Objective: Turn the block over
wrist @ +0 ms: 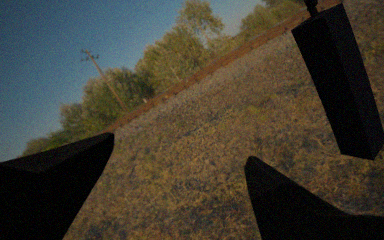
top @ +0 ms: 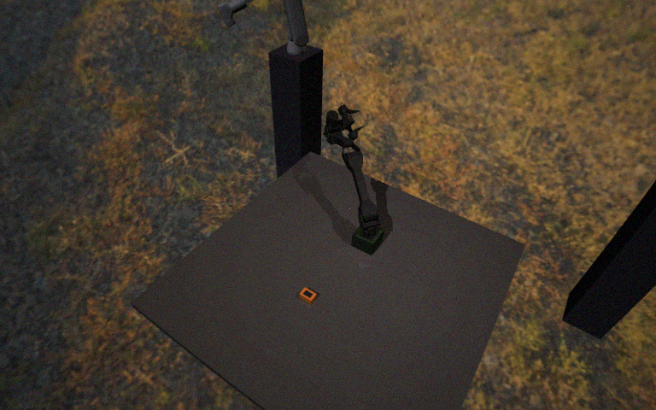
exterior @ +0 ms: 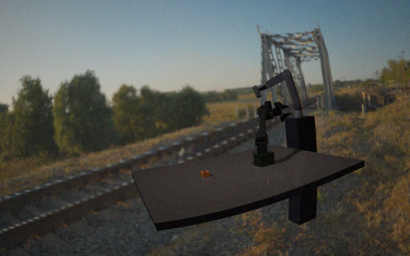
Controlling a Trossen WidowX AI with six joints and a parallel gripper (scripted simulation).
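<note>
My gripper tip is now 89 cm short of the orange block, 30 cm to the right of it and 30 cm above it.
</note>
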